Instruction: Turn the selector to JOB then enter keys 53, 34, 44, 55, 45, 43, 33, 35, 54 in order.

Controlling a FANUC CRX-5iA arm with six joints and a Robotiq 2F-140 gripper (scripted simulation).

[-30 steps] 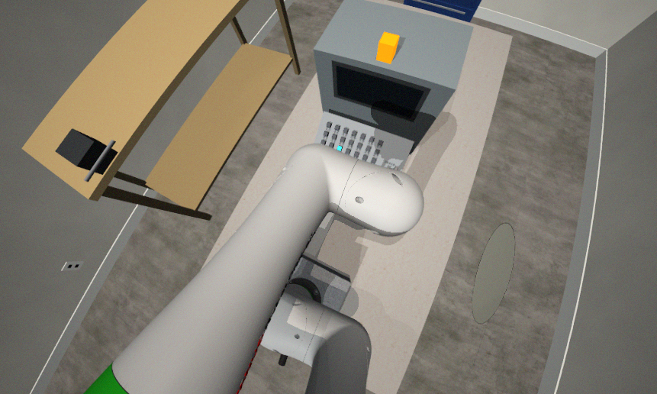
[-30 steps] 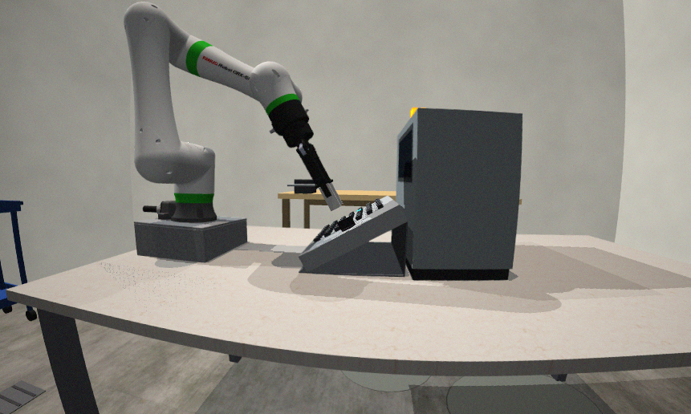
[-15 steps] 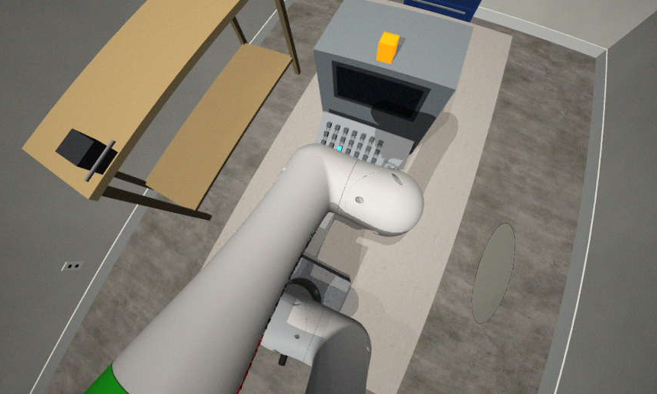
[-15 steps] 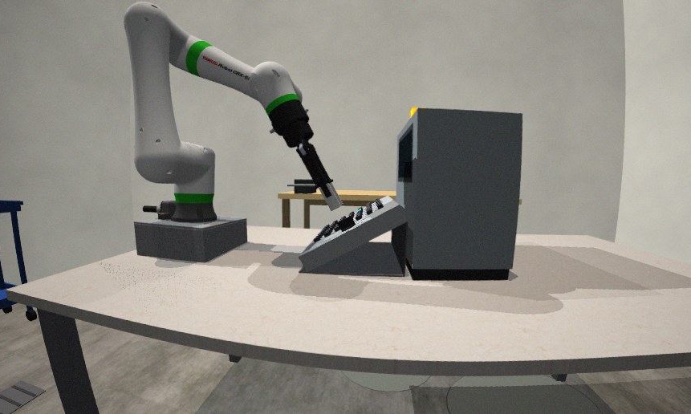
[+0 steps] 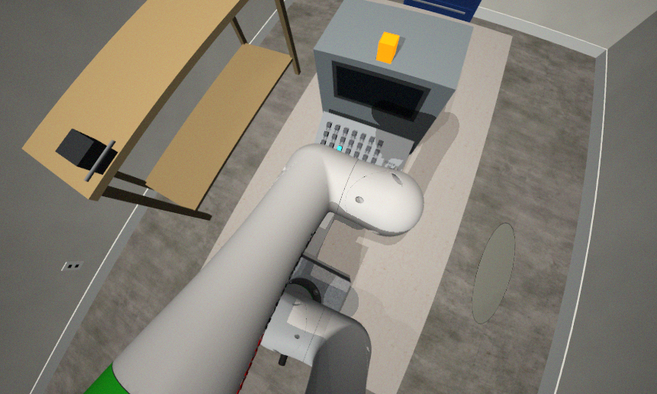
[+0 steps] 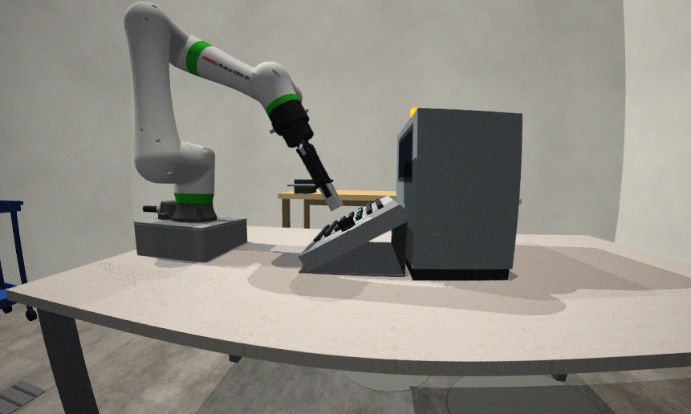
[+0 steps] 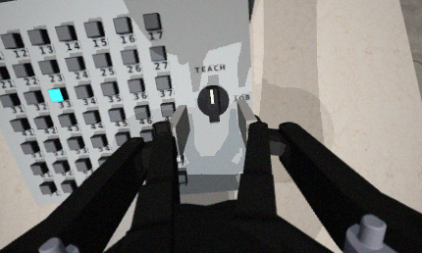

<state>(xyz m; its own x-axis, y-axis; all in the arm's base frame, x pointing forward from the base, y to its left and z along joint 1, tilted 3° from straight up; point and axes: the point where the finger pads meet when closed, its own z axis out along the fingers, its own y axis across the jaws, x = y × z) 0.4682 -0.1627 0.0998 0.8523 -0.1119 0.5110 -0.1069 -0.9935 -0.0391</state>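
Right now my hand is 6 cm above the black selector knob and 4 cm short of it. The rest, counted from my hand: sloped keypad: 11 cm below, 10 cm to the left, 8 cm ahead.
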